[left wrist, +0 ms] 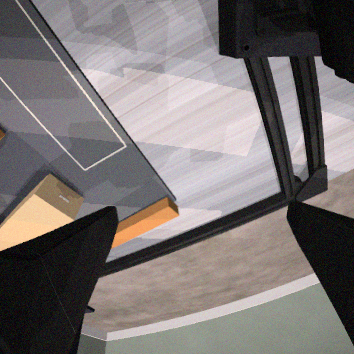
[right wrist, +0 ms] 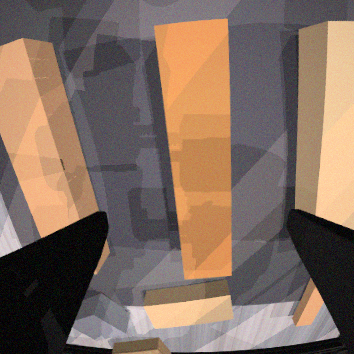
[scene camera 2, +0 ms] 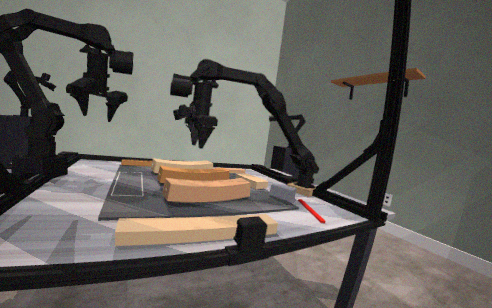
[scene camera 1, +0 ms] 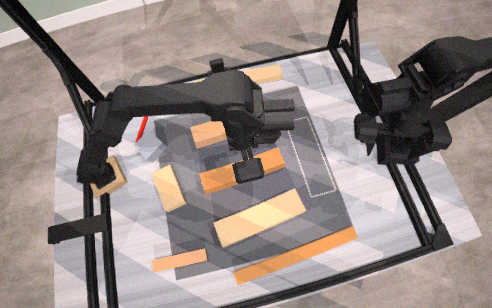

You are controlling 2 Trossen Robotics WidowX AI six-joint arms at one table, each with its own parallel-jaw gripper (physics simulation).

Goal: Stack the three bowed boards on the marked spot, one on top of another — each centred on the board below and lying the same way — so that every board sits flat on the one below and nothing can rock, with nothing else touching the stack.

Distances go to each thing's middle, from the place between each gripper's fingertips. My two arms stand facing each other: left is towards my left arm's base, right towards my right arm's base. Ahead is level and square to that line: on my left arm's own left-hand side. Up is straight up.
I see my right gripper 1 cm short of the dark orange bowed board [scene camera 1: 214,180], 1 cm to the left of it and 10 cm above it. Also, from my right hand: pale bowed board [scene camera 1: 230,230] (15 cm ahead, 3 cm to the left, 10 cm below); then tan bowed board [scene camera 2: 175,190] (14 cm behind, 3 cm to the right, 10 cm below); then long orange strip [scene camera 1: 267,266] (25 cm ahead, 12 cm to the left, 12 cm below).
The long orange strip lies 22 cm to the right of my left hand, 19 cm ahead of it and 17 cm below it. Round my left hand: pale bowed board (31 cm to the right, 15 cm below, 9 cm ahead); then tan bowed board (37 cm to the right, 20 cm behind, 15 cm below); then dark orange bowed board (34 cm to the right, 15 cm below, 5 cm behind).
